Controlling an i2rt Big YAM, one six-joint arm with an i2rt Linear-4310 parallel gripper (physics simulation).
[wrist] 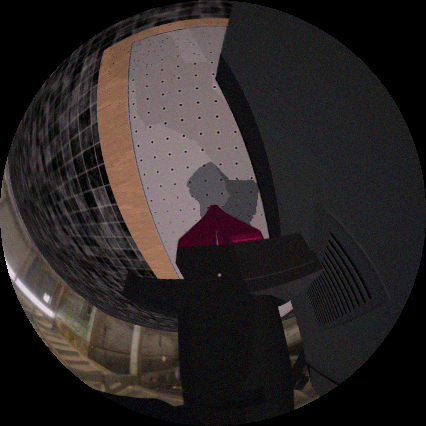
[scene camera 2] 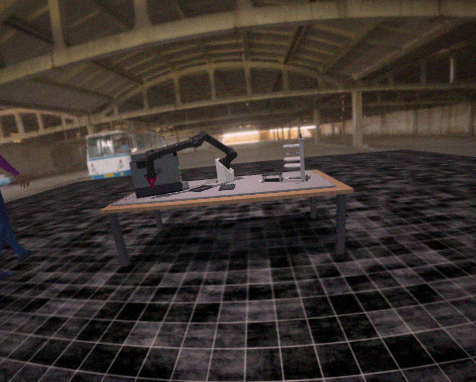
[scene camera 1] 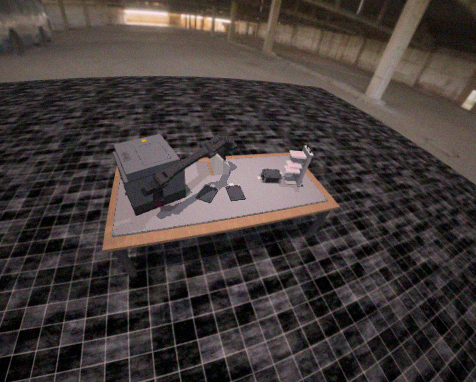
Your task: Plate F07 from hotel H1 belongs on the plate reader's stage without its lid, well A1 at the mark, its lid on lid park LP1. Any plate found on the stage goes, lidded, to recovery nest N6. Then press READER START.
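Note:
The plate reader is a big dark grey box at the left end of the table. My gripper has magenta fingertips, points down and is shut and empty. It is beside the reader's front side, above the perforated board; in the wrist view the reader's dark wall with a vent fills the right side. A rack with several light shelves stands at the right end. Plate F07, the stage, the A1 mark and the START button cannot be made out.
Two dark flat pads lie mid-table. A dark holder stands left of the rack. The arm's white base stands toward the back. The table's wooden edge runs along the front. A person shows at far left.

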